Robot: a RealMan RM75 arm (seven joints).
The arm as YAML. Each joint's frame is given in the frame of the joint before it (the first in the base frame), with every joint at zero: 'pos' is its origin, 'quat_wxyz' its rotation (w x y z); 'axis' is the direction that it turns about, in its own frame. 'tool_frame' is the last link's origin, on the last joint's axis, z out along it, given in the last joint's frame.
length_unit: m
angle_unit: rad
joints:
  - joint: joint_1
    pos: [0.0, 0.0, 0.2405]
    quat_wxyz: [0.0, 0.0, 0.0, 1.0]
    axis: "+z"
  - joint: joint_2
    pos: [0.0, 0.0, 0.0]
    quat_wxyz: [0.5, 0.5, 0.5, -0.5]
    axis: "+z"
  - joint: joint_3
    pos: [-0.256, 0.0, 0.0]
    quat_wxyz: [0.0, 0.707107, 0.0, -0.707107]
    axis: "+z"
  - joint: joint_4
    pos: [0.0, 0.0, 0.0]
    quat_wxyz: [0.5, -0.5, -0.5, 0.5]
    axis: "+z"
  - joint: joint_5
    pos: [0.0, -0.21, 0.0]
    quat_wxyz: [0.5, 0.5, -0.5, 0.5]
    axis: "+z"
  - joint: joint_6
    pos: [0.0, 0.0, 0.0]
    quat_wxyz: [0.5, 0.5, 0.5, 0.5]
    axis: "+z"
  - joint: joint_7
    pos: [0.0, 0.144, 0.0]
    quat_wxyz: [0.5, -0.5, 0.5, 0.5]
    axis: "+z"
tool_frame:
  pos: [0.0, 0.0, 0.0]
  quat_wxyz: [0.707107, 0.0, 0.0, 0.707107]
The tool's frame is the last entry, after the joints.
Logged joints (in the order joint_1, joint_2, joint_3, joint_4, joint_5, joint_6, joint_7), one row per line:
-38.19, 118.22, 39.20, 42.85, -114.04, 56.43, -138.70
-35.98, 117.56, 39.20, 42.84, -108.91, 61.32, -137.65
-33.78, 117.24, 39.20, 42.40, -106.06, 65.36, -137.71
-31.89, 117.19, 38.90, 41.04, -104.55, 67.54, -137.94
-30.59, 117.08, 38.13, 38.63, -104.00, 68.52, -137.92
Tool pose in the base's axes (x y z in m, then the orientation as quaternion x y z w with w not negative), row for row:
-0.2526, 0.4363, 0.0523, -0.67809, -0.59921, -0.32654, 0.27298
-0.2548, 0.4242, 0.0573, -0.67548, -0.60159, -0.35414, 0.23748
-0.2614, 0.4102, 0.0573, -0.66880, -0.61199, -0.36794, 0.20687
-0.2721, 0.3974, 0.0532, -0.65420, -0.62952, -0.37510, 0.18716
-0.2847, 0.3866, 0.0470, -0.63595, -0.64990, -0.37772, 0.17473
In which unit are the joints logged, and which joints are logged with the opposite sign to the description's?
The joints are logged in degrees. Opposite sign: joint_2, joint_5.
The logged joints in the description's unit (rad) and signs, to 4 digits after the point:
-0.6665, -2.0633, 0.6842, 0.7479, 1.9904, 0.9849, -2.4208
-0.6280, -2.0518, 0.6842, 0.7477, 1.9008, 1.0702, -2.4024
-0.5896, -2.0462, 0.6842, 0.7400, 1.8511, 1.1407, -2.4035
-0.5566, -2.0454, 0.6789, 0.7163, 1.8247, 1.1788, -2.4075
-0.5339, -2.0434, 0.6655, 0.6742, 1.8151, 1.1959, -2.4072

